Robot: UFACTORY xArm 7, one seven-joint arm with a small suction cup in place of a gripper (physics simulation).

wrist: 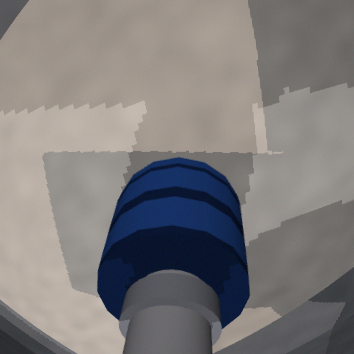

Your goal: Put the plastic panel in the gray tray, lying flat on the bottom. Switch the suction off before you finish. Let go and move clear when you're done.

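Observation:
The plastic panel fills most of the wrist view as a broad plate with a curved edge, coloured in beige and gray patches. My blue suction cup points onto the panel and its lip meets the panel's face, so the gripper is shut on the panel. The gray tray shows past the panel's curved edge at the lower right, and dark gray also shows at the lower left and upper left corners. The panel's underside is hidden, so I cannot tell whether it touches the tray bottom.
Gray tray surfaces in lighter and darker shades lie close around the visible parts of the panel's edge. Shadows fall across the panel, mostly on its right side. The far parts of the tray are hidden behind the panel.

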